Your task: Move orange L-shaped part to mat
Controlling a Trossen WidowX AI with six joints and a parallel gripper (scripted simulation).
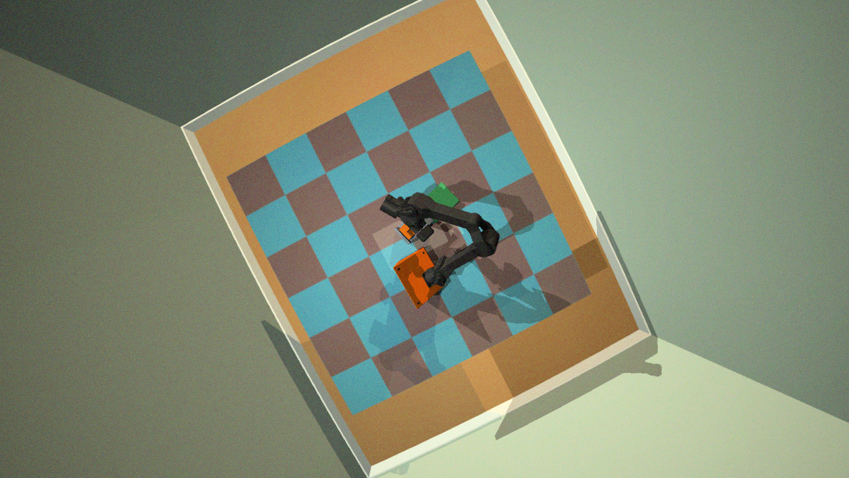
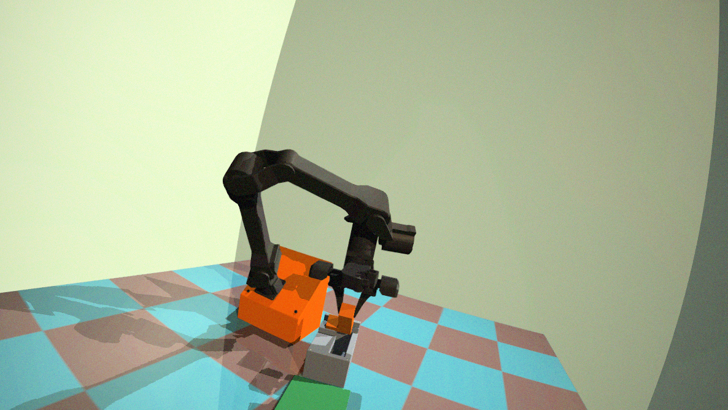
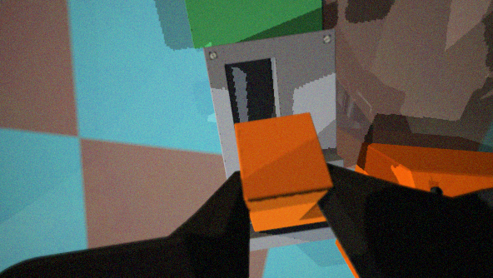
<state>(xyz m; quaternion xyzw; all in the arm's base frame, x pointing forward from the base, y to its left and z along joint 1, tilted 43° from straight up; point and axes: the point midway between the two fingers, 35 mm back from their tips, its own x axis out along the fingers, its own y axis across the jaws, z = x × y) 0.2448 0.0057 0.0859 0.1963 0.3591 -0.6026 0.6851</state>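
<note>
Now: gripper tip 150 mm above the green mat, 140 mm to the left of it and 20 mm short of it. Round my gripper tip: orange L-shaped part: 30 mm to the left, 30 mm below, 20 mm behind.
</note>
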